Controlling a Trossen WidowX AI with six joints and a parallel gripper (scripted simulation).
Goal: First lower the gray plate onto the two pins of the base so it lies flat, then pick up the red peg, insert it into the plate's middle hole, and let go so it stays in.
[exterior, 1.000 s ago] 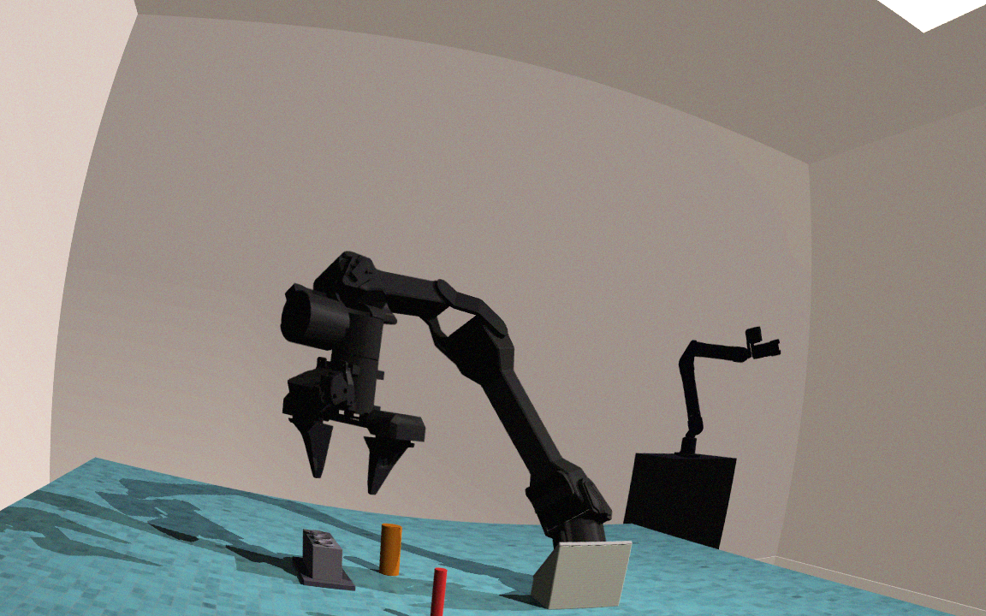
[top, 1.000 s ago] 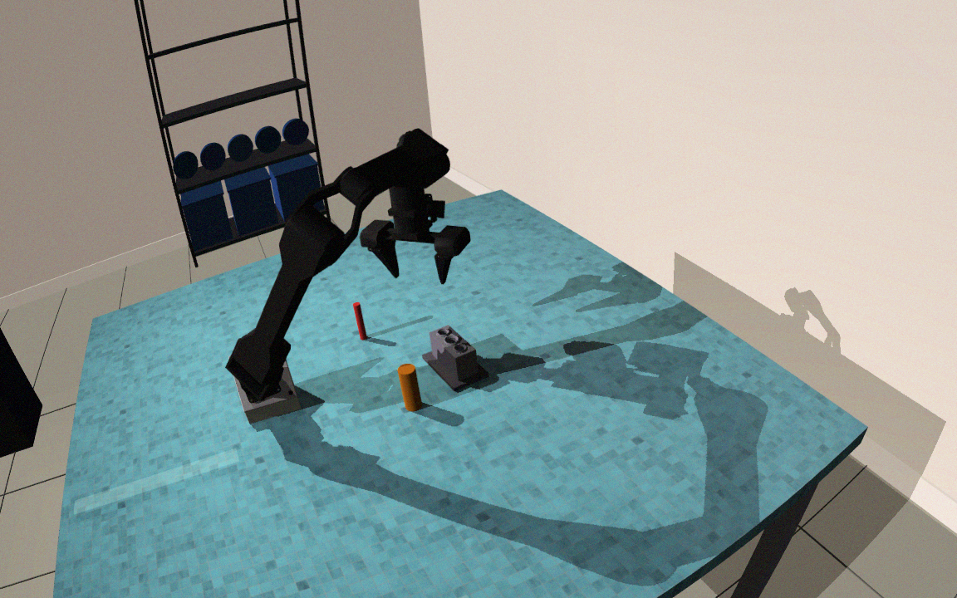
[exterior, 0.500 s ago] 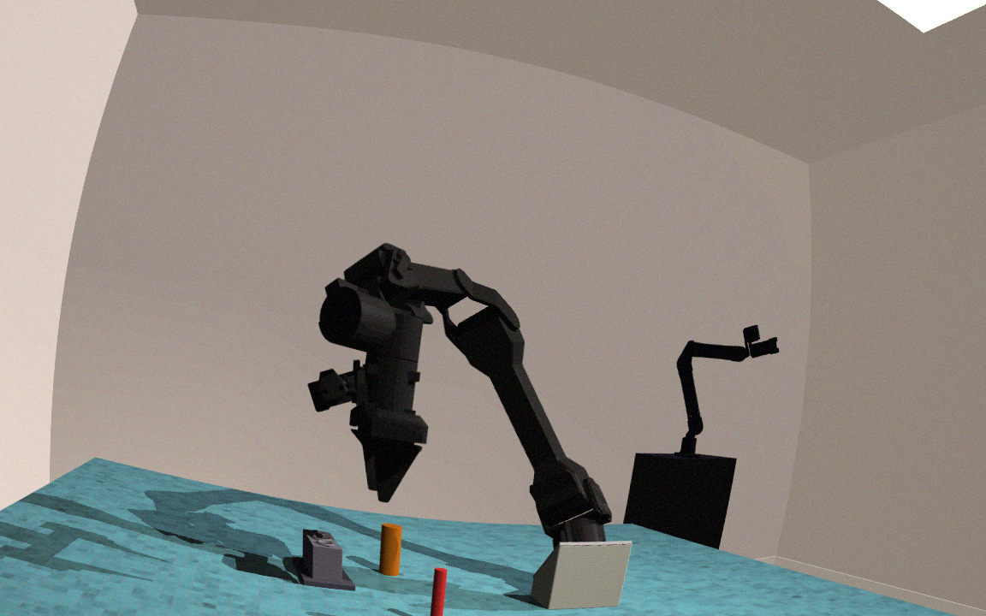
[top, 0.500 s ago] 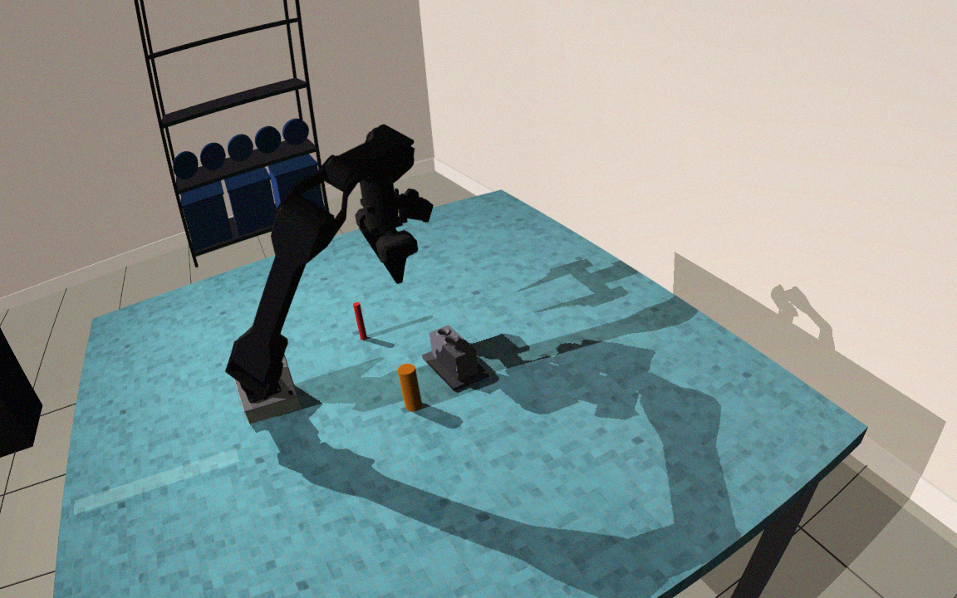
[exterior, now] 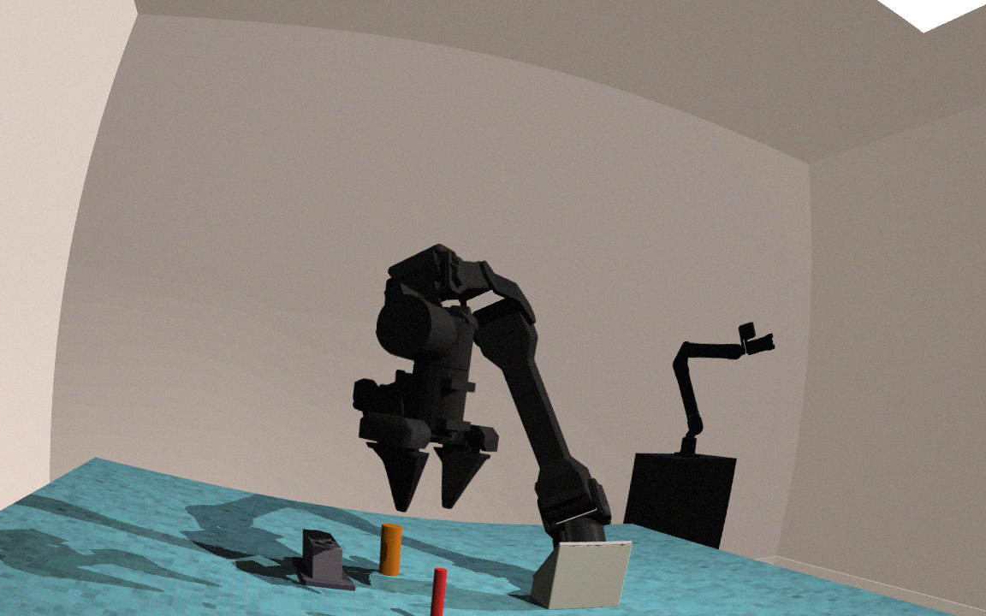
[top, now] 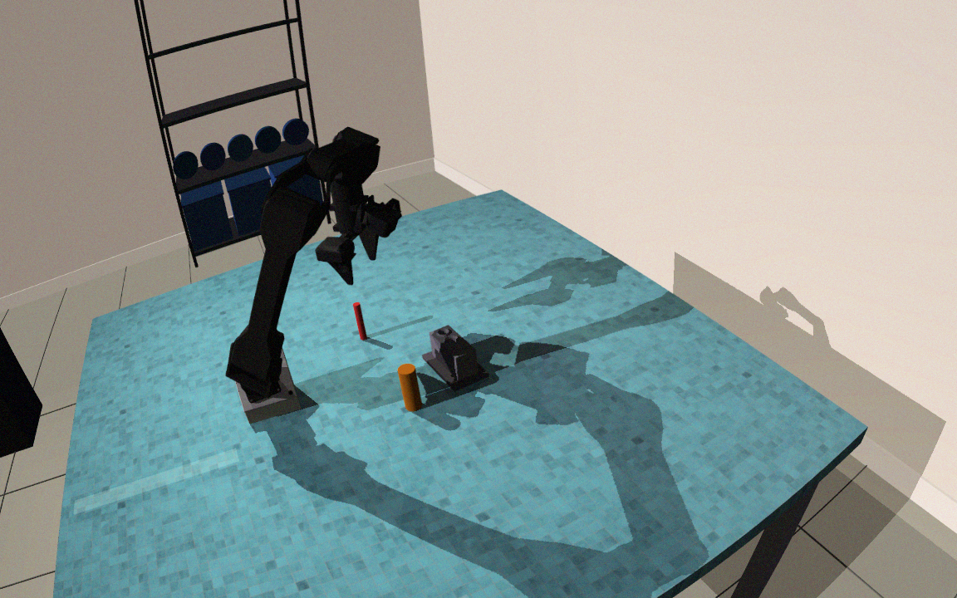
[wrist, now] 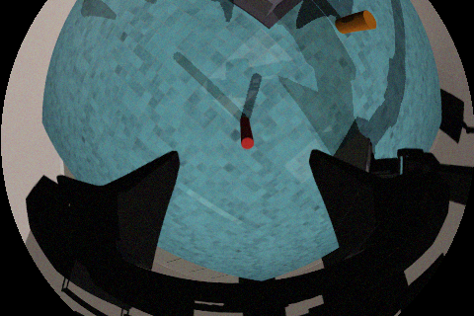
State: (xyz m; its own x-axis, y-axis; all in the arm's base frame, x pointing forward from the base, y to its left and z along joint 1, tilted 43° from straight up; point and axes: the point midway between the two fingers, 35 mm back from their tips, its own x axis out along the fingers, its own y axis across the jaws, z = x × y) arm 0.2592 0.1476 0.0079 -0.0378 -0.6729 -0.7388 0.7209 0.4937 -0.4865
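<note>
The red peg is 20 mm behind my gripper tip, 10 mm to the left of it and 110 mm below it. The rest, counted from my gripper tip: gray plate (90 mm ahead, 170 mm to the right, 100 mm below); then orange cylinder (10 mm behind, 230 mm to the right, 110 mm below); then base (90 mm ahead, 170 mm to the right, 140 mm below).
</note>
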